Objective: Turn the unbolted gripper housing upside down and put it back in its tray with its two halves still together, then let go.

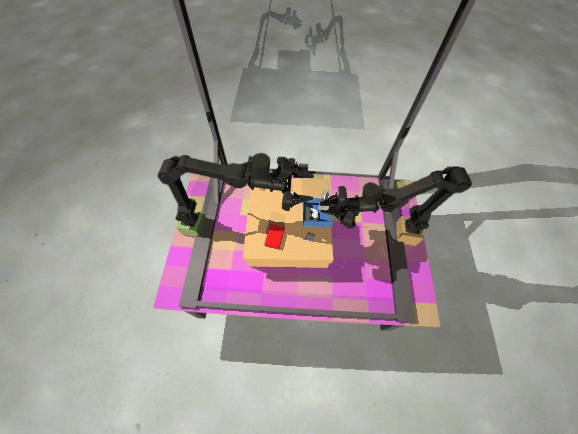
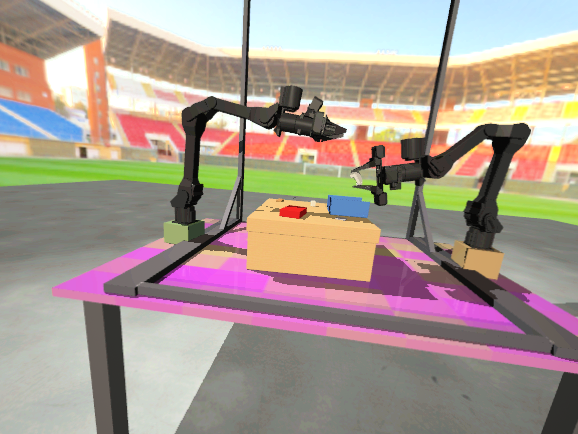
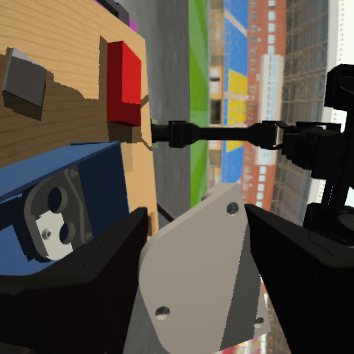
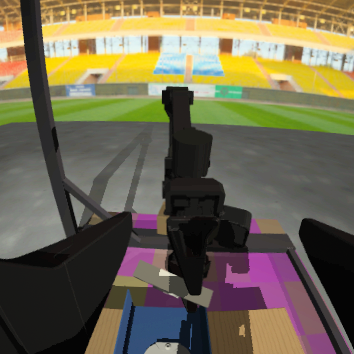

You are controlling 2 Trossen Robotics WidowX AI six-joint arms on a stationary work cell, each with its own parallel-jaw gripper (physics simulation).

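Places are measured from the left arm's base along level axes (x back, y right, z up), in centimetres.
Where they show: left gripper, fingertip midpoint: (image 1: pixel 320 207) (image 2: pixel 352 178) (image 3: pixel 194 213) (image 4: pixel 192 303); right gripper, fingertip midpoint: (image 1: pixel 313 187) (image 2: pixel 345 133) (image 4: pixel 217 223); left arm's base at its link origin: (image 1: pixel 412 226) (image 2: pixel 477 246); right arm's base at its link origin: (image 1: pixel 189 219) (image 2: pixel 184 221) (image 3: pixel 152 132).
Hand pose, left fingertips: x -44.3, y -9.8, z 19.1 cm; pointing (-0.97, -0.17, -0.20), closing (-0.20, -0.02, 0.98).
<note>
Things, the pixels of their top centre, and the offset from my left fingertips. "spot": a spot on its surface instead.
- light grey housing half at a spot on its surface: (image 3: pixel 200 270) (image 2: pixel 359 177) spot: dy +1.6, dx +2.2, dz +0.5 cm
- blue tray at its top centre: (image 3: pixel 89 248) (image 4: pixel 163 332) (image 2: pixel 347 198) (image 1: pixel 318 209) dy +3.1, dx -0.5, dz -6.7 cm
- second housing piece at its top centre: (image 3: pixel 69 218) (image 1: pixel 311 214) dy +2.3, dx -2.6, dz -9.9 cm
- wooden box at its top centre: (image 3: pixel 107 177) (image 2: pixel 311 210) (image 1: pixel 289 215) dy +1.1, dx -12.3, dz -12.0 cm
- red block at its top centre: (image 3: pixel 132 86) (image 2: pixel 294 208) (image 1: pixel 274 235) dy -10.2, dx -16.1, dz -10.0 cm
- small grey block at its top centre: (image 3: pixel 27 78) (image 1: pixel 310 238) dy -8.0, dx -1.8, dz -11.7 cm
A light grey housing half (image 1: pixel 325 196) (image 2: pixel 356 178) (image 3: pixel 200 270) (image 4: pixel 155 281), a flat plate with screw holes, is tilted in the air. My left gripper (image 2: pixel 355 176) (image 3: pixel 194 213) is shut on it, near and above the blue tray (image 1: pixel 317 224) (image 2: pixel 348 206) (image 3: pixel 102 185) (image 4: pixel 126 325). A second housing piece (image 1: pixel 313 214) (image 3: pixel 57 240) (image 4: pixel 167 347) with two large round holes lies in the tray, apart from the held plate. My right gripper (image 1: pixel 311 186) (image 2: pixel 345 131) is open and empty, higher up, facing the left gripper. Part of the held piece is hidden by the fingers.
The tray stands on a wooden box (image 1: pixel 287 257) (image 2: pixel 310 255). A red block (image 1: pixel 275 236) (image 2: pixel 293 211) (image 3: pixel 125 82) and a small grey block (image 1: pixel 310 237) (image 3: pixel 24 82) lie on the box beside the tray. Dark frame posts (image 1: pixel 207 112) (image 2: pixel 242 115) rise behind.
</note>
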